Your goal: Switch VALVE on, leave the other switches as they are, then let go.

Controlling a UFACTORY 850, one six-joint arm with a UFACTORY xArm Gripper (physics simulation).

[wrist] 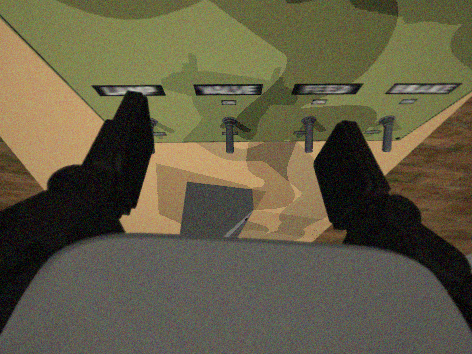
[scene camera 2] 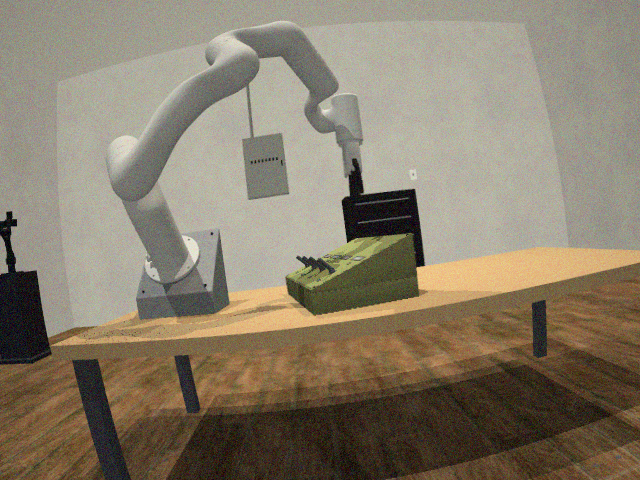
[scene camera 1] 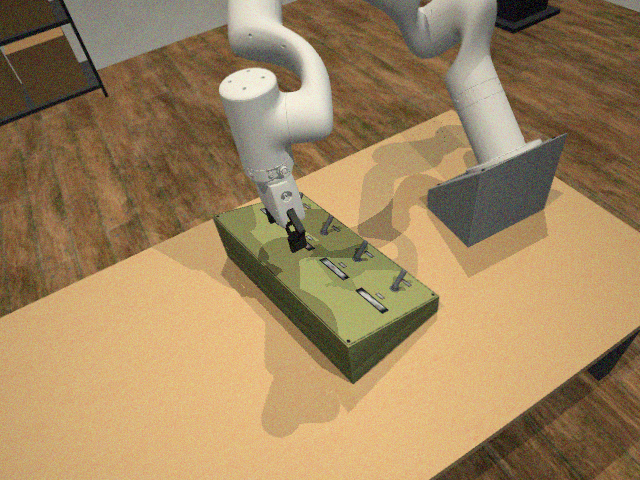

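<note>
A green sloped switch box (scene camera 1: 330, 304) (scene camera 2: 361, 286) (wrist: 165, 45) bears a row of grey levers. In the wrist view the labels are blurred; the VALVE lever (wrist: 229, 137) (scene camera 1: 326, 225) is second from the left, below its label (wrist: 228, 89). It tilts away from the small tag (wrist: 228, 102) nearest the label. The FEED lever (wrist: 309, 136) (scene camera 1: 360, 251) and BRAKE lever (wrist: 387, 136) (scene camera 1: 398, 280) tilt the same way. The LAMP lever is mostly hidden behind a finger. My gripper (scene camera 1: 283, 228) (scene camera 2: 356, 193) (wrist: 242, 131) is open and empty, above the box, touching no lever.
The box stands on a wooden table (scene camera 1: 155, 361) (scene camera 2: 516, 263). The grey wedge-shaped arm base (scene camera 1: 509, 198) (scene camera 2: 180, 305) stands beyond the lever side of the box. A black cabinet (scene camera 2: 385, 211) stands behind the table, and a wall box (scene camera 2: 266, 178) hangs behind the arm.
</note>
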